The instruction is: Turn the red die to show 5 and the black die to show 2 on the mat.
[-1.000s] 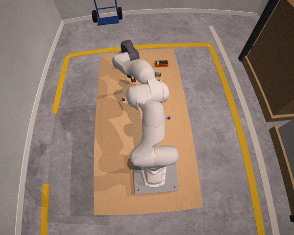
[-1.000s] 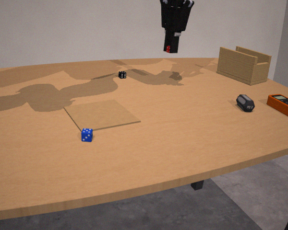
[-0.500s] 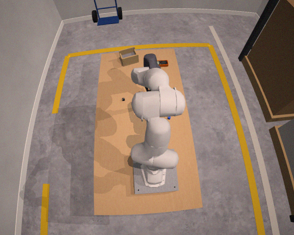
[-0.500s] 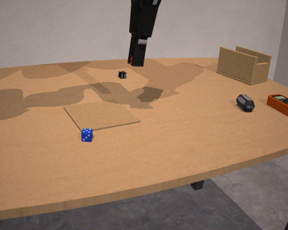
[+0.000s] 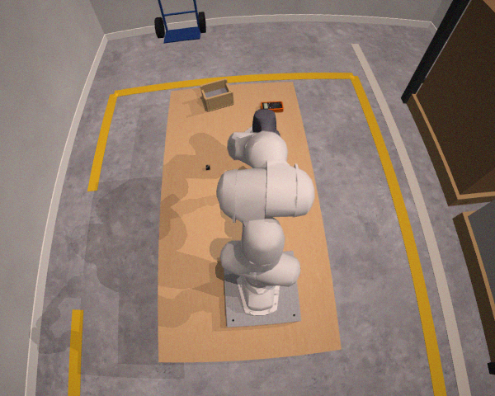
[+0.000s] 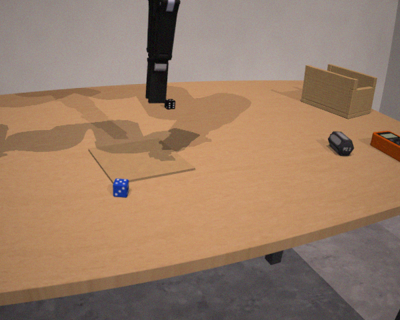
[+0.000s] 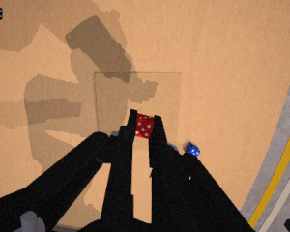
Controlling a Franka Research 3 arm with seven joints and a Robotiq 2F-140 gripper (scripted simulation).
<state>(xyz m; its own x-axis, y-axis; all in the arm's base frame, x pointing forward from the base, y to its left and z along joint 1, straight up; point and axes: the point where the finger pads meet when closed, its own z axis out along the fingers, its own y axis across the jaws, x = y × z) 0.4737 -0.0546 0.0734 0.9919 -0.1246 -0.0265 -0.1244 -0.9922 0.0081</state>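
My gripper is now 140 mm above the thin tan mat, 20 mm past it and 10 mm to the right of it. From my hand the other things lie so: red die (20 mm below); black die (270 mm to the left, 130 mm below, 120 mm ahead); blue die (130 mm below, 100 mm to the right, 80 mm behind).
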